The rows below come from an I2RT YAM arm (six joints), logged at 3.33 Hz.
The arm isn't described. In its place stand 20 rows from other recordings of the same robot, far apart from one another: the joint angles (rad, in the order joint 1, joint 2, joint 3, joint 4, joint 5, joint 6), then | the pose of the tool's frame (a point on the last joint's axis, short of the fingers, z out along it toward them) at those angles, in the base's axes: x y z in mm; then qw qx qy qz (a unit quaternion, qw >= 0).
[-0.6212, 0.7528, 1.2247, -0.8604, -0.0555, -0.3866] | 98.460 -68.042 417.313 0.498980 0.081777 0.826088 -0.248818
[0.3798, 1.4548, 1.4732, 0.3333, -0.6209, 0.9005] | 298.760 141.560 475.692 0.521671 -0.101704 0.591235 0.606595
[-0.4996, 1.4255, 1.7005, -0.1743, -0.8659, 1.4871] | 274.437 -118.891 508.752 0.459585 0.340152 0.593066 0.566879
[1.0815, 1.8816, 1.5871, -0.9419, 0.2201, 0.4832] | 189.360 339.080 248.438 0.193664 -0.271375 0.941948 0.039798
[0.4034, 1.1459, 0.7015, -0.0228, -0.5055, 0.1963] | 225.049 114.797 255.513 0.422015 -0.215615 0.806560 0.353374
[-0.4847, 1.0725, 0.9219, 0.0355, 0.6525, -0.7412] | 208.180 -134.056 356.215 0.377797 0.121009 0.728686 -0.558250
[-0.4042, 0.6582, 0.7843, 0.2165, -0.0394, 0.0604] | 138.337 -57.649 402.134 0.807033 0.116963 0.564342 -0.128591
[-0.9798, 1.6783, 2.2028, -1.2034, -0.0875, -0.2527] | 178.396 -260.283 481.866 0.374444 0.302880 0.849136 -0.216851
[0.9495, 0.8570, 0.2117, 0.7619, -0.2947, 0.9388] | 100.040 157.511 226.209 0.354331 -0.113204 0.656905 0.655828
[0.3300, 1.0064, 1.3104, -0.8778, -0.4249, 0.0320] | 169.295 73.500 409.369 0.426386 -0.227146 0.834077 0.266300
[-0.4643, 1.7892, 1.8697, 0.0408, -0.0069, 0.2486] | 380.453 -190.262 463.998 0.744558 0.228913 0.622173 -0.078313
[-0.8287, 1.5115, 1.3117, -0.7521, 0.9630, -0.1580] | 188.721 -249.057 310.385 0.028820 0.411003 0.750764 -0.516333
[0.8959, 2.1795, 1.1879, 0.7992, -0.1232, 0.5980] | 285.614 363.906 136.979 0.433451 -0.153026 0.755954 0.466087
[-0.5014, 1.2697, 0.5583, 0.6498, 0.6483, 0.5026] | 225.238 -147.971 244.810 0.649462 0.523561 0.500419 -0.231655
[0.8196, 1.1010, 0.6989, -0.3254, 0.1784, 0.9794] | 162.180 164.416 235.725 0.317195 0.108877 0.902979 0.268631
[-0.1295, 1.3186, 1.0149, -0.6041, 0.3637, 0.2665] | 267.965 -47.668 268.591 0.331047 0.240641 0.900217 -0.148693
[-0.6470, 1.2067, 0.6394, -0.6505, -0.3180, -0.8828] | 167.984 -112.958 177.977 0.233012 -0.141946 0.962028 -0.007598
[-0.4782, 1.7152, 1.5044, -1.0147, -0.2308, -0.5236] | 311.733 -152.406 279.919 0.204157 -0.041988 0.977880 0.017549
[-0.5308, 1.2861, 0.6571, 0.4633, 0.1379, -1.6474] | 245.055 -149.520 253.228 0.252048 -0.365582 0.669357 -0.595637
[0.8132, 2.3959, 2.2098, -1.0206, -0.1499, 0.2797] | 342.954 370.311 204.210 0.115977 -0.271591 0.942455 0.156735
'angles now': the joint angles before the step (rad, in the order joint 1, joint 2, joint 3, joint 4, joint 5, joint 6). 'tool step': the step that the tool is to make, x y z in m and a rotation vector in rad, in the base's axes. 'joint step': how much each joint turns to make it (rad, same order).
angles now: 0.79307 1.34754 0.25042 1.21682 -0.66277 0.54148
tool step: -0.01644 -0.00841 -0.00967 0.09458 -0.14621 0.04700
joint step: 0.02355 0.10128 -0.09278 0.33572 -0.03059 -0.04442
